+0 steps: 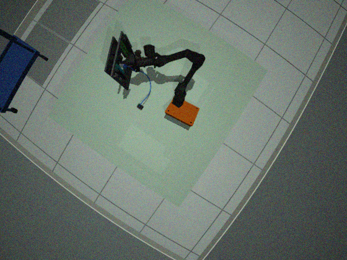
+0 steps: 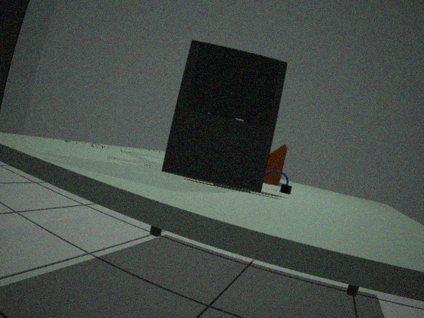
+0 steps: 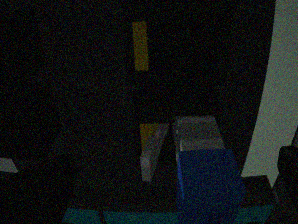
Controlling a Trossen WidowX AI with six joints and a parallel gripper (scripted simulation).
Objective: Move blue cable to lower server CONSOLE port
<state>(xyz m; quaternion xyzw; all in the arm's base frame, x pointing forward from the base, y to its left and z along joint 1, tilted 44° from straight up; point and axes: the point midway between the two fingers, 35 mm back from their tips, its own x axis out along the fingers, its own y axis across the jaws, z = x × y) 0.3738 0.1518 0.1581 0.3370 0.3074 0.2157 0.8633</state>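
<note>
The plug is 10 mm ahead of my gripper tip.
</note>
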